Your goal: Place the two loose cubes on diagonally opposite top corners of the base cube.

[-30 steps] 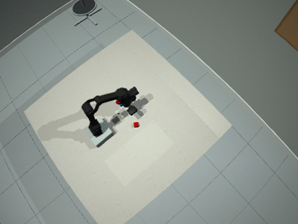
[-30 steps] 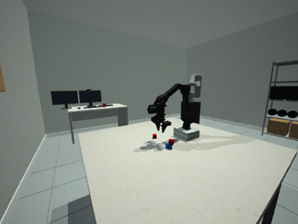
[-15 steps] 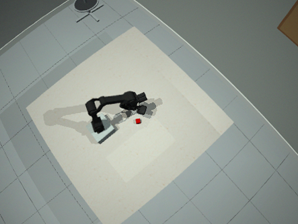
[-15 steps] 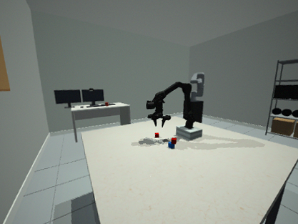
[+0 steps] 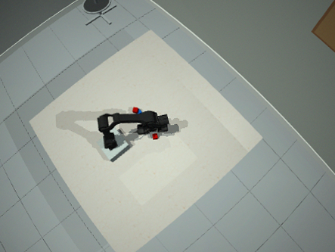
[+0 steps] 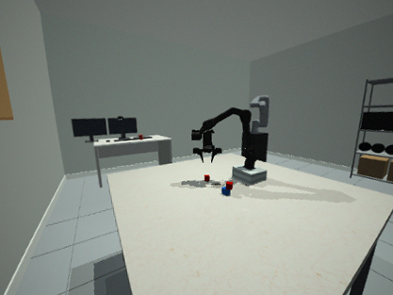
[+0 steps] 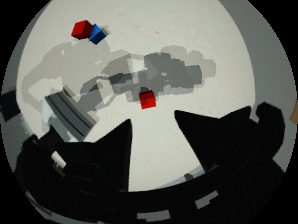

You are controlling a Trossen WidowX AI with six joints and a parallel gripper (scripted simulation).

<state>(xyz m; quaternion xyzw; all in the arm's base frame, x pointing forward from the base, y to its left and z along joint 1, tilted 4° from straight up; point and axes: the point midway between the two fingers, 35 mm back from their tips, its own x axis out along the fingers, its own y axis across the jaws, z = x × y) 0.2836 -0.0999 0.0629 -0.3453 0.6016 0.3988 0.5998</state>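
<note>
Right now my gripper tip is 110 mm above the red cube. The rest, counted from my gripper tip: blue base cube 220 mm to the left, 110 mm below.
</note>
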